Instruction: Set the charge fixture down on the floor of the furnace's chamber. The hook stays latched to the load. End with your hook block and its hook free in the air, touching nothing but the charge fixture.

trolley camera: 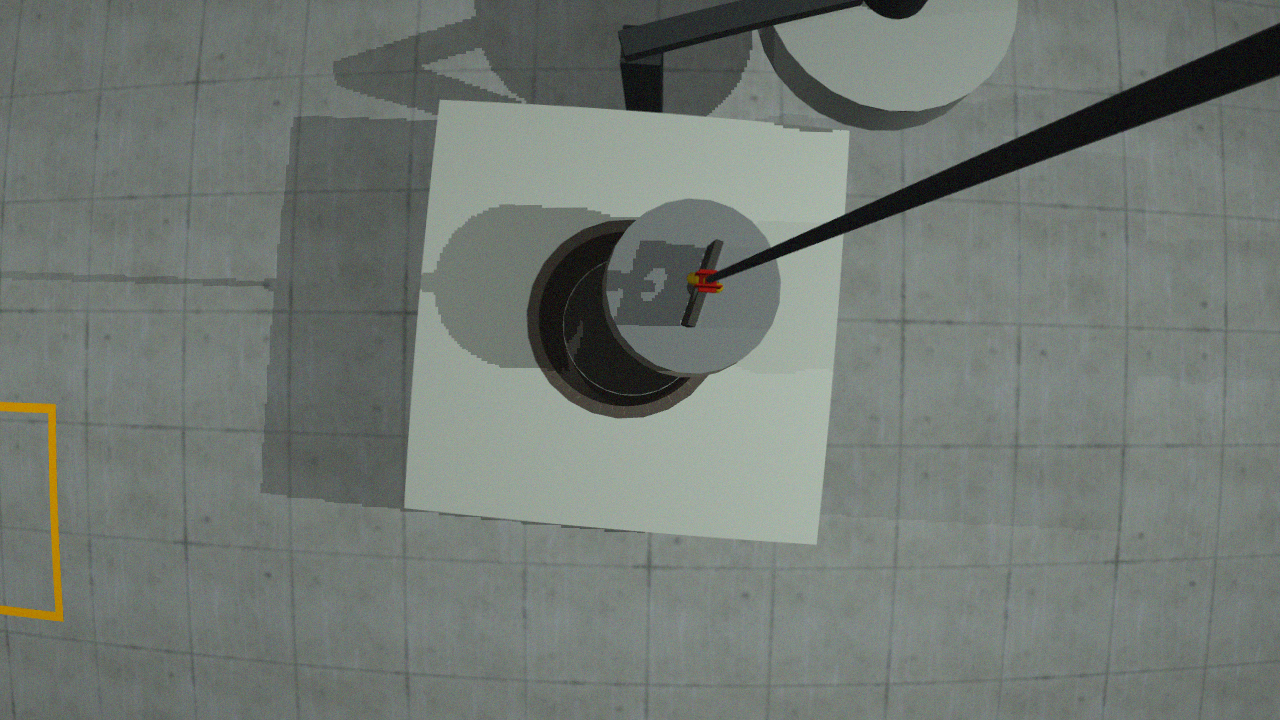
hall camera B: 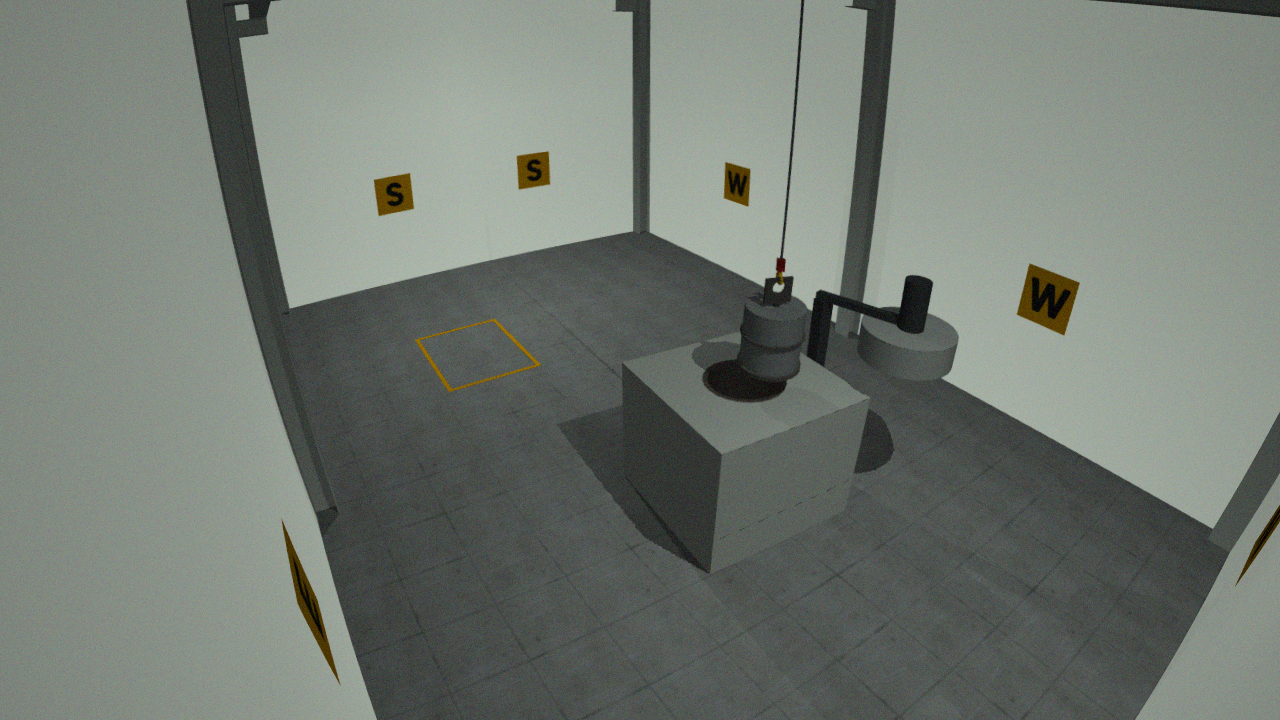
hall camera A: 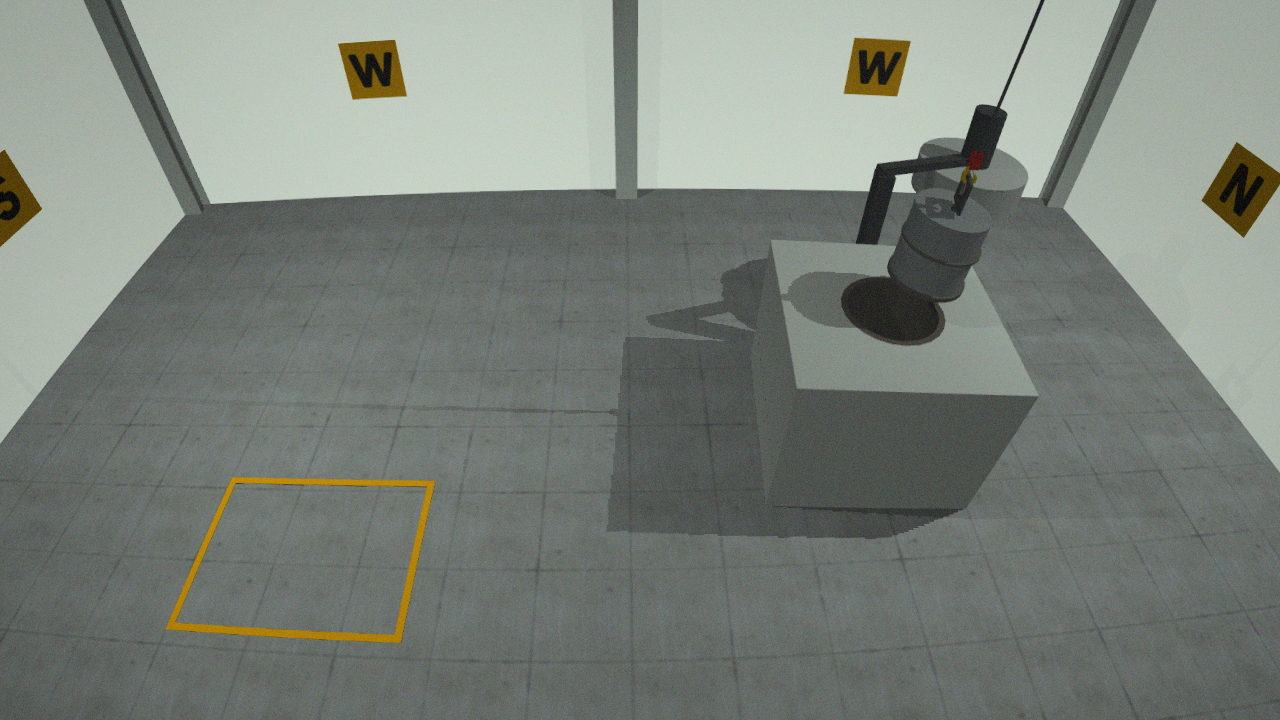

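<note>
The charge fixture (hall camera A: 938,243) (hall camera B: 772,338) (trolley camera: 662,331), a grey ribbed drum with an upright lug on top, hangs slightly tilted above the furnace. My hook (hall camera A: 968,175) (hall camera B: 780,278) (trolley camera: 705,281), below a small red hook block, is shut on the fixture's lug. The furnace (hall camera A: 904,447) (hall camera B: 671,465) (trolley camera: 537,465) is a pale box with a round dark opening in its top. In the trolley camera the fixture covers the upper right part of the opening, and its left part stays visible. The fixture's lower edge appears above the furnace top. The chain slants.
A dark swing arm (hall camera A: 921,165) (hall camera B: 859,305) (trolley camera: 742,29) stands behind the furnace and carries a round pale lid (hall camera A: 1002,170) (hall camera B: 908,344) (trolley camera: 904,67), swung off to the side, with a dark cylinder above it. A yellow rectangle (hall camera A: 331,481) (hall camera B: 434,365) (trolley camera: 55,510) is marked on the floor.
</note>
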